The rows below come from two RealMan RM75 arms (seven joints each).
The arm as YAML. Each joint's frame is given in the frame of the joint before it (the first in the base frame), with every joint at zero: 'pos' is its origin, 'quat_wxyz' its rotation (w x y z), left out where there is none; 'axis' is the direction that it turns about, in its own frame. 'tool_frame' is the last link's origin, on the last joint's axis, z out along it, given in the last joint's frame.
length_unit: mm
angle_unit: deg
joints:
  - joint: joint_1
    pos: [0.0, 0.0, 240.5]
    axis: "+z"
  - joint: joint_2
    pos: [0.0, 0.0, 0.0]
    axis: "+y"
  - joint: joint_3
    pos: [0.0, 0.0, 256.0]
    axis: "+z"
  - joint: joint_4
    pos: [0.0, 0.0, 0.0]
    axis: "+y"
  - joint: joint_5
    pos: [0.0, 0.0, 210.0]
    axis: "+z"
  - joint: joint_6
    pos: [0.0, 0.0, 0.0]
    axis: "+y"
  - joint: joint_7
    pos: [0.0, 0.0, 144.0]
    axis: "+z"
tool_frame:
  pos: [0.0, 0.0, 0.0]
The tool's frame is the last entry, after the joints.
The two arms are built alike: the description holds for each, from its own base.
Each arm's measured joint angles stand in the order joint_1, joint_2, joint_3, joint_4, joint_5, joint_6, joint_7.
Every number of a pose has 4 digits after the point.
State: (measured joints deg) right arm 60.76 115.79 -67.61 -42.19 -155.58 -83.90 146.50; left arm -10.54 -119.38 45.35 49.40 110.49 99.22 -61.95
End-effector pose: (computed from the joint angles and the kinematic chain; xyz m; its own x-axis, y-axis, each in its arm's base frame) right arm 0.1535 0.4239 -0.0121 0.6378 -0.7113 0.2955 -0.5684 -0.6935 -0.4426; left arm -0.3160 0.2332 0.0212 0.8838 0.1526 0.4424 0.2825 -0.9277 -0.2442
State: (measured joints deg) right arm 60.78 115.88 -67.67 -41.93 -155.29 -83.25 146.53; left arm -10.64 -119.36 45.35 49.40 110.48 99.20 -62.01
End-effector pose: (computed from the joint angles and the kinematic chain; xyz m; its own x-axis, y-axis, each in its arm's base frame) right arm 0.1532 0.4246 -0.0138 0.6411 -0.7113 0.2881 -0.5698 -0.6927 -0.4422; left arm -0.3156 0.2339 0.0214 0.8839 0.1520 0.4423 0.2818 -0.9278 -0.2443
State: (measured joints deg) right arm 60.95 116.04 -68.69 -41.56 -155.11 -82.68 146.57; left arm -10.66 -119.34 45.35 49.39 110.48 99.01 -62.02
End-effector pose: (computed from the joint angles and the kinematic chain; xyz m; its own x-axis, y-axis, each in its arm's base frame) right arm 0.1525 0.4242 -0.0171 0.6455 -0.7034 0.2976 -0.5591 -0.7006 -0.4433; left arm -0.3160 0.2343 0.0215 0.8846 0.1525 0.4408 0.2828 -0.9269 -0.2468
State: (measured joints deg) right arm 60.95 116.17 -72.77 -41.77 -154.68 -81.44 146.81; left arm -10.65 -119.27 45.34 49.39 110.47 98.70 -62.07
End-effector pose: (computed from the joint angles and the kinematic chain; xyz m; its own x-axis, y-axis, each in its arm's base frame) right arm 0.1510 0.4235 -0.0231 0.6612 -0.6720 0.3336 -0.5106 -0.7288 -0.4563; left arm -0.3168 0.2349 0.0220 0.8857 0.1542 0.4380 0.2853 -0.9249 -0.2513
